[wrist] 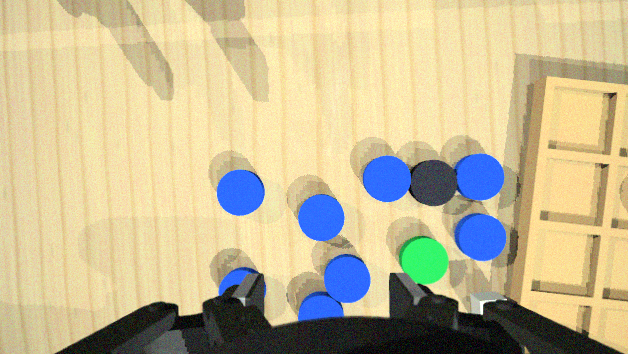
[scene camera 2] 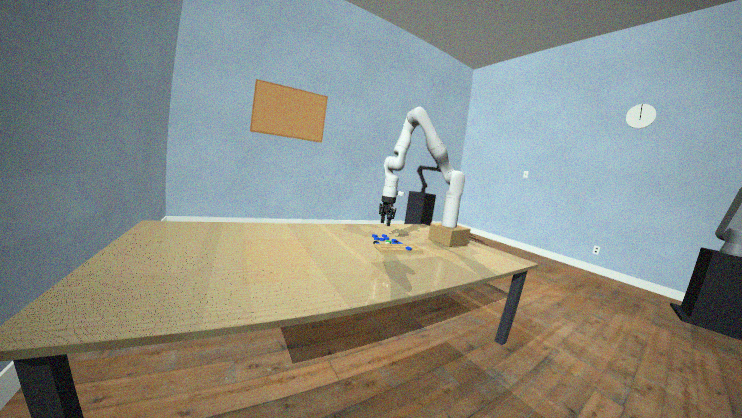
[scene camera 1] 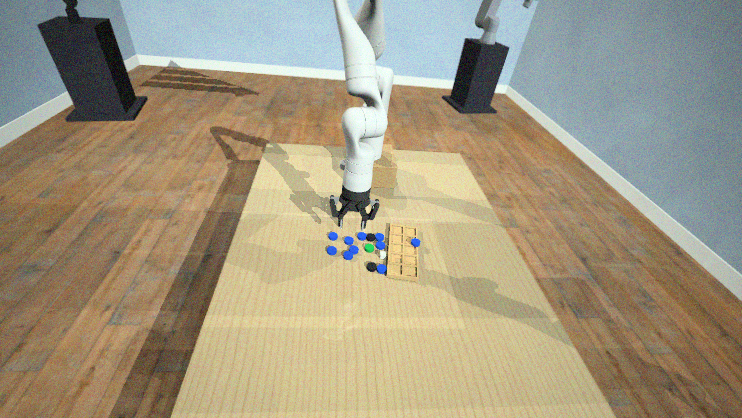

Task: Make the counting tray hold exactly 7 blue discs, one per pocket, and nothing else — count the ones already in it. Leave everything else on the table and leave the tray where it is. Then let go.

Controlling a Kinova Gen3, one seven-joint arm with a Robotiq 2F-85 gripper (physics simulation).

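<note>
The wooden counting tray [scene camera 1: 402,278] [wrist: 532,225] has two columns of pockets; I see no disc seated in a pocket. One blue disc [scene camera 1: 415,242] [scene camera 2: 409,248] rests on its right wall. Several blue discs lie left of the tray, among them a far-left one [scene camera 1: 332,236] [wrist: 240,192], a middle one [scene camera 1: 348,240] [wrist: 321,217] and one touching a black disc [scene camera 1: 370,237] [wrist: 433,182]. Another blue disc [scene camera 1: 381,268] lies at the tray's near left side. My gripper [scene camera 1: 352,226] [scene camera 2: 385,222] [wrist: 326,295] is partly open and empty, above the left discs; its fingers partly hide some in the wrist view.
A green disc [scene camera 1: 369,248] [wrist: 424,260] lies among the blue ones. A white cube [scene camera 1: 382,254] [wrist: 487,301] is close to the tray's left wall. A second black disc [scene camera 1: 371,266] lies near the front. The arm's wooden base block [scene camera 1: 384,176] [scene camera 2: 447,235] stands behind.
</note>
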